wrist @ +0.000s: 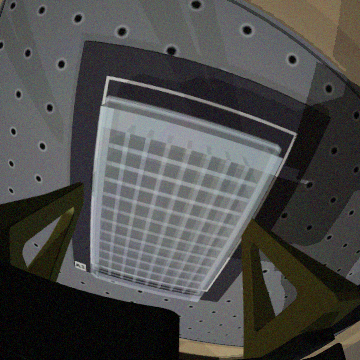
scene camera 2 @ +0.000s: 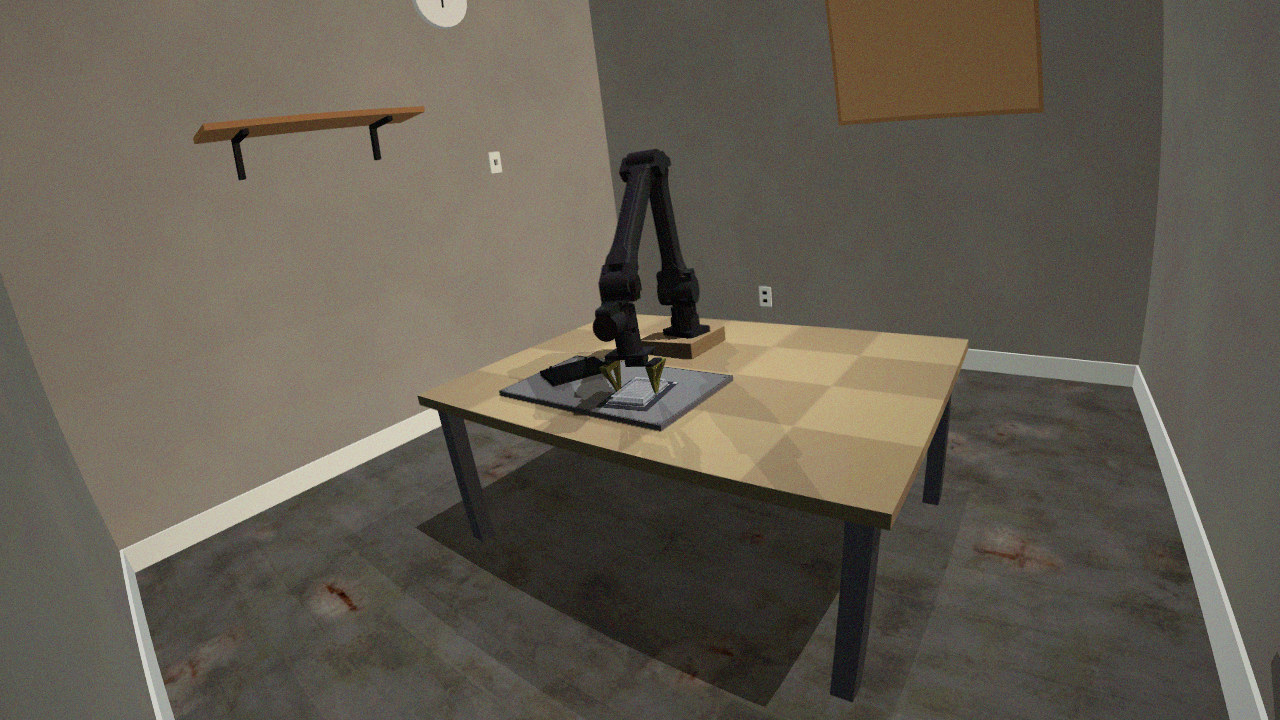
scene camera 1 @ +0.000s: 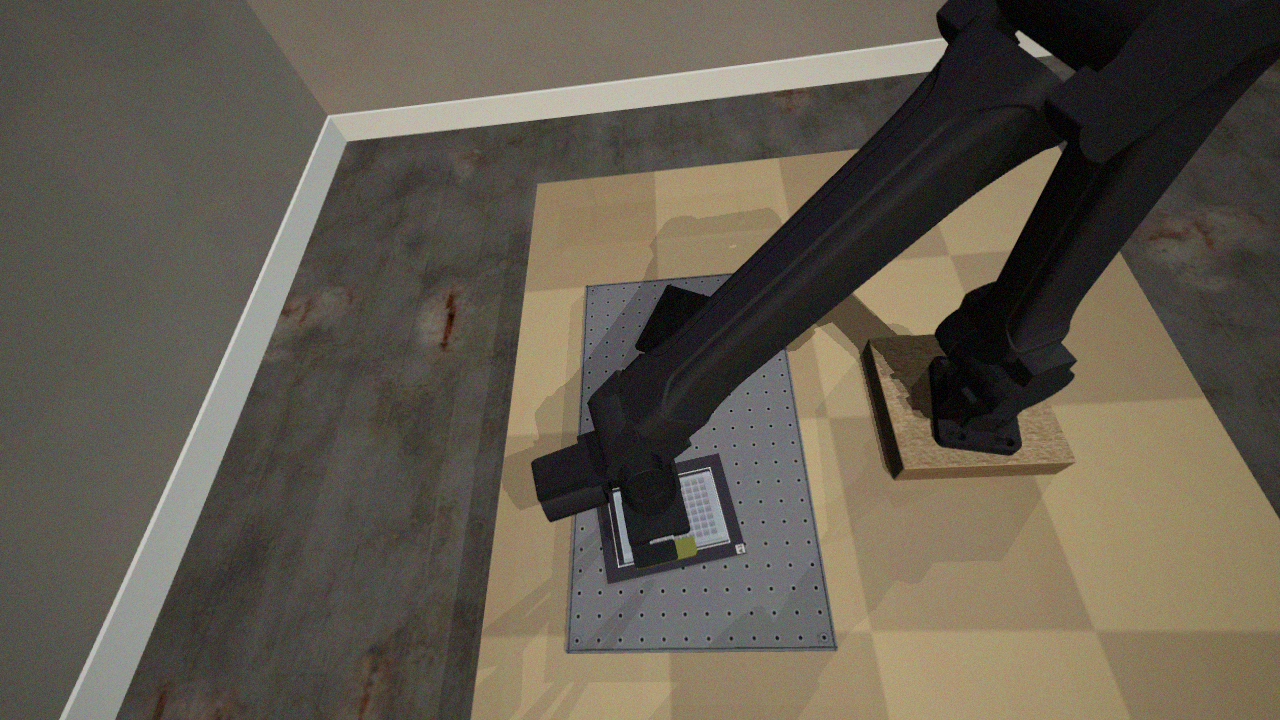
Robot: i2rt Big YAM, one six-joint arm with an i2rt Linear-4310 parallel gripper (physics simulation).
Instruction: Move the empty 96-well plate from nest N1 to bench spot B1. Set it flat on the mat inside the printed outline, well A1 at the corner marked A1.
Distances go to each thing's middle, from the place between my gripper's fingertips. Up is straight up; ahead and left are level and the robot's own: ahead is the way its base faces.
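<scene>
My hand, I find, is 10 mm beyond the well plate [scene camera 1: 706,523].
</scene>
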